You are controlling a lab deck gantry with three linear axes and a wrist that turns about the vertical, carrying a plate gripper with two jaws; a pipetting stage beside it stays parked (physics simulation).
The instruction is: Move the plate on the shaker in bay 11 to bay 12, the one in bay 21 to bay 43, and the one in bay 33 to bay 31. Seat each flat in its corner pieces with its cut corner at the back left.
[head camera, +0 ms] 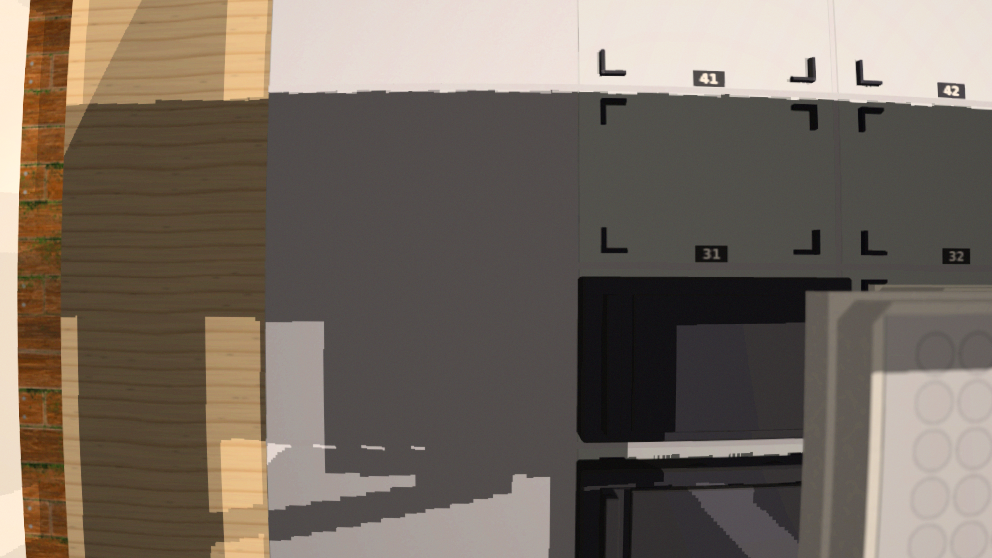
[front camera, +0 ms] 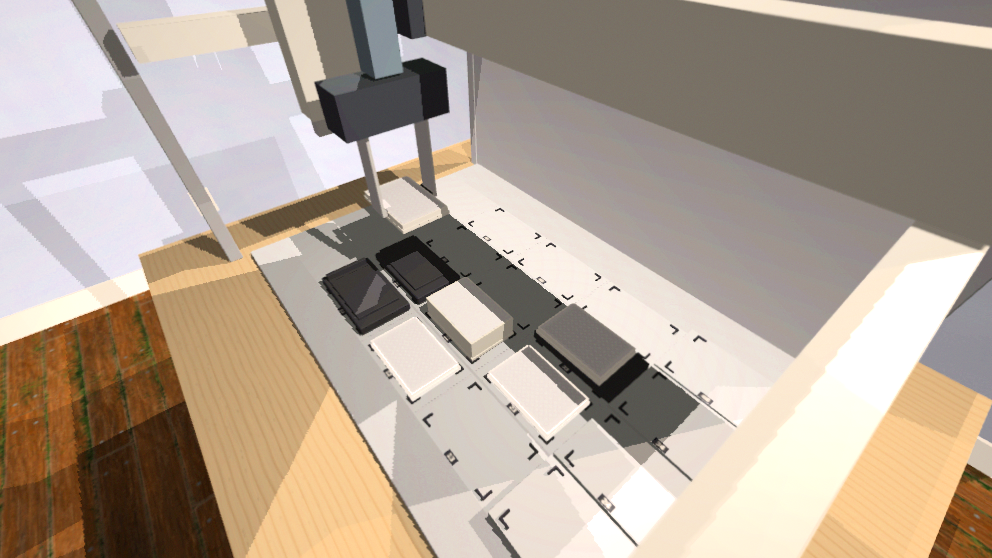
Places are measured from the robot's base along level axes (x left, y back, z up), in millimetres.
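Pixels of known places: gripper, fingertip midpoint: (front camera: 405,201); robot's base, link origin: (front camera: 328,290).
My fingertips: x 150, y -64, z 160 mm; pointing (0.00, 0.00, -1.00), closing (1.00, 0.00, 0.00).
Ahead of a thing's pixels: the offset from my fingertips to its top centre. "*": to the spot under its first point.
My gripper (front camera: 405,203) is shut on a white plate {dx +0, dy +0, dz +7 mm} (front camera: 410,197) (head camera: 929,430), raised above the deck at the far left end; its cut corner cannot be made out. The shaker in bay 21 {dx +1, dy +4, dz -129 mm} (front camera: 416,272) (head camera: 624,360) and the shaker in bay 11 {dx -106, dy +4, dz -129 mm} (front camera: 366,294) (head camera: 645,520) are bare black. A white plate {dx -107, dy -164, dz -146 mm} (front camera: 416,355) lies flat in bay 12. A grey-shaded plate {dx +104, dy -323, dz -123 mm} (front camera: 589,340) sits on the shaker in bay 33. Bay 31 {* dx +113, dy -2, dz -160 mm} (front camera: 466,249) (head camera: 707,180) and bay 43 {* dx +228, dy -326, dz -160 mm} (front camera: 632,315) hold no plate; part of bay 43 is hidden in the front view.
A tall cream block {dx +0, dy -164, dz -118 mm} (front camera: 466,312) stands in bay 22, between the bay 21 shaker and another white plate {dx +0, dy -328, dz -146 mm} (front camera: 537,392) in bay 23. The beige pipetting stage (front camera: 294,55) hangs beside the gripper at the left. A frame beam (front camera: 818,388) crosses the right front.
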